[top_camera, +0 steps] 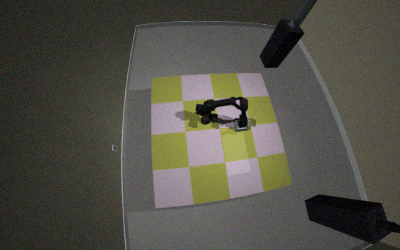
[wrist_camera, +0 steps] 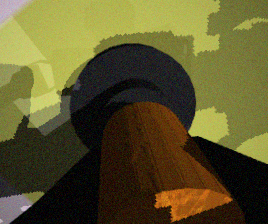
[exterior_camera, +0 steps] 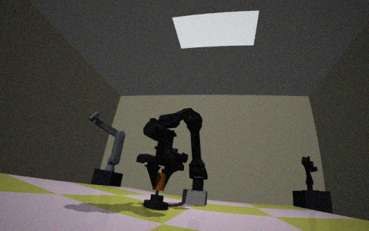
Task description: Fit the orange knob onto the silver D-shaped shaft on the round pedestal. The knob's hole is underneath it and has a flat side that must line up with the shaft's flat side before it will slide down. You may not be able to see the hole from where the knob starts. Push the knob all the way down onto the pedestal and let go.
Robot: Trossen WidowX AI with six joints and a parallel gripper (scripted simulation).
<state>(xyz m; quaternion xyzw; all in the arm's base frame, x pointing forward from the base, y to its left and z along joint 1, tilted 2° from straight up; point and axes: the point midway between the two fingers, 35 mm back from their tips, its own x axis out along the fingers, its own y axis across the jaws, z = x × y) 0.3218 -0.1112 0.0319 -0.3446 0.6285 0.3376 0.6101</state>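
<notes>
Now: gripper tip 3 cm below the orange knob. Round my gripper tip: round dark pedestal: 4 cm below.
</notes>
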